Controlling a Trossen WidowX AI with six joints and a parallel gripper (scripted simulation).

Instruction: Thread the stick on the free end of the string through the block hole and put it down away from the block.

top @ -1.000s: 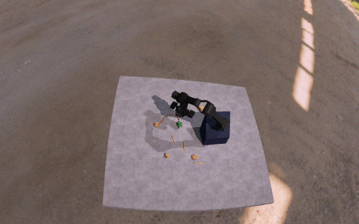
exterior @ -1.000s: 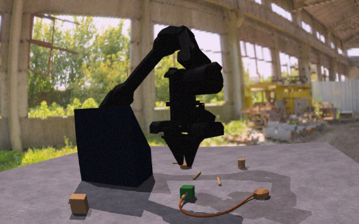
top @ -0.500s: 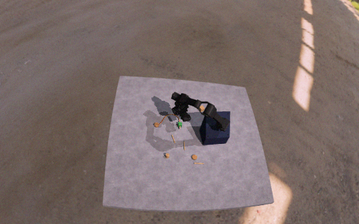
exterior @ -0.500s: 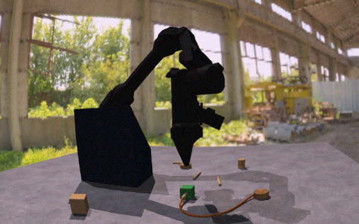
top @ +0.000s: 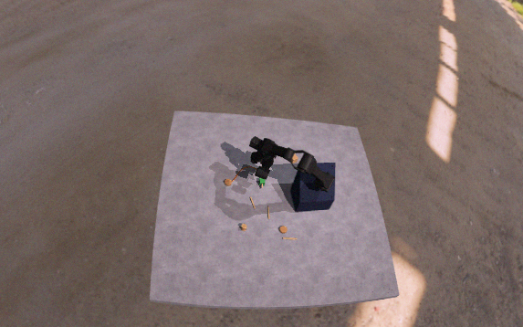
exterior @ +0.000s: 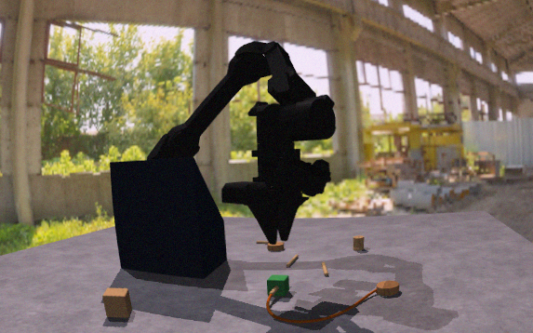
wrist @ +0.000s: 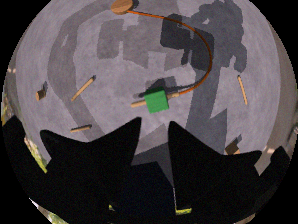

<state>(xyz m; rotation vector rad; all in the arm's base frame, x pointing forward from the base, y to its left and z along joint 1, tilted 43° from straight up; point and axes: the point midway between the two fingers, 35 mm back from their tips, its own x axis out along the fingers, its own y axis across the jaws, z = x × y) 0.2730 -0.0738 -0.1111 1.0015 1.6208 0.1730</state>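
My gripper tip is now 8 cm above the green block. The rest, counted from my gripper tip: round wooden button: 18 cm ahead, 2 cm to the right, 8 cm below; then short wooden cylinder: 15 cm ahead, 28 cm to the left, 8 cm below; then wooden block: 23 cm behind, 15 cm to the right, 7 cm below.
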